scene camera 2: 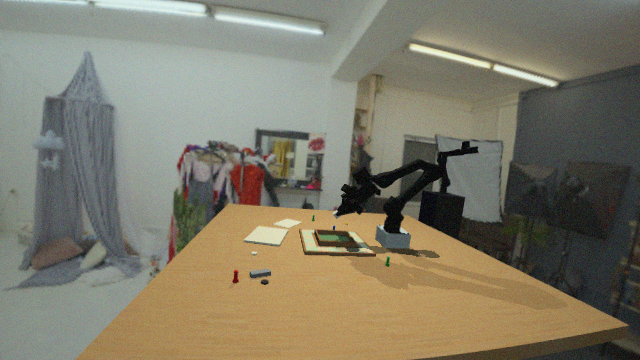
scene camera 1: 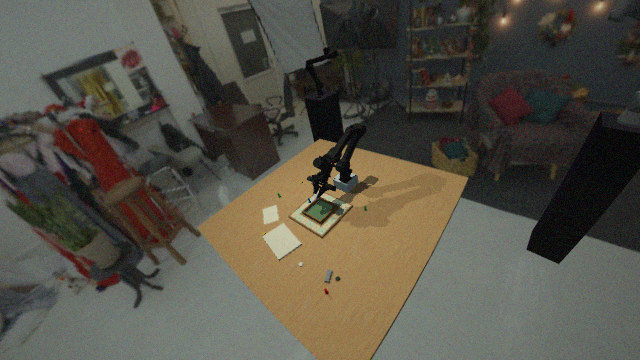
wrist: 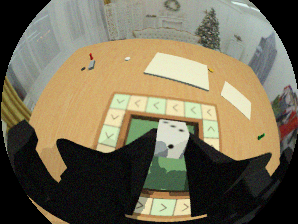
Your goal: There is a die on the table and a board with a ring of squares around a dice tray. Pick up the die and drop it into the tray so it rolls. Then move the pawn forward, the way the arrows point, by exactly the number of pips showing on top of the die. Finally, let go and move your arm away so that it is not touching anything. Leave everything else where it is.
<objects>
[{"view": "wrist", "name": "my gripper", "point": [170,134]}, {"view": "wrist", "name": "white die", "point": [172,136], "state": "held by my gripper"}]
</objects>
